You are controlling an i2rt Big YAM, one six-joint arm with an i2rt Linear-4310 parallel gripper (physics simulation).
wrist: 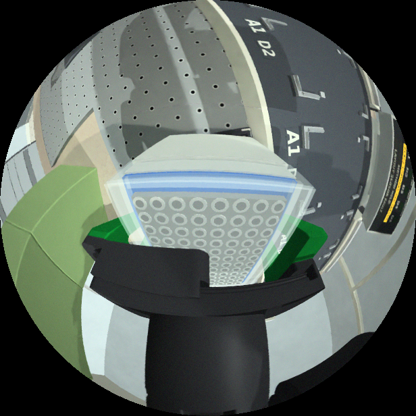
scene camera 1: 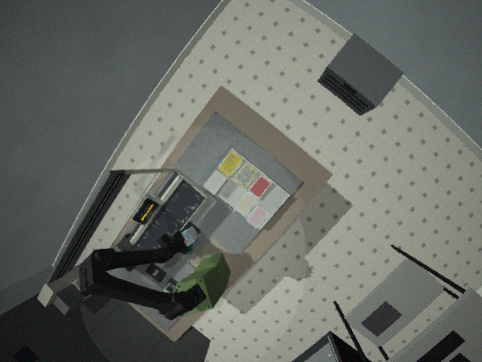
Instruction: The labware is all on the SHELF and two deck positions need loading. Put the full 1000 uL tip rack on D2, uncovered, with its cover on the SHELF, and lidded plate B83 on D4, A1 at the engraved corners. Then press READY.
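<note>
A clear-covered tip rack [scene camera 1: 190, 235] [wrist: 215, 220] with a blue rim and rows of round openings is between the green fingers of my gripper [scene camera 1: 183, 240] [wrist: 207, 206]. The gripper is open, with one finger at each side of the rack. The cover overlaps the fingertips in the wrist view, so contact cannot be told. The dark deck [scene camera 1: 172, 212] [wrist: 332, 55] has raised corner brackets; its engraved D2 label [wrist: 266, 48] shows at the upper right of the wrist view. Several coloured labware pieces lie on a white stand [scene camera 1: 274, 204]. Which is plate B83 cannot be read. READY is not legible.
A large green box [scene camera 1: 217, 277] [wrist: 47, 240] stands close beside the arm. A display [scene camera 1: 146, 211] [wrist: 395, 190] with yellow text is at the deck's far side. A perforated grey board [wrist: 150, 107] and a pale raised deck edge [wrist: 255, 85] border the rack. The black arm spans the bench's near end.
</note>
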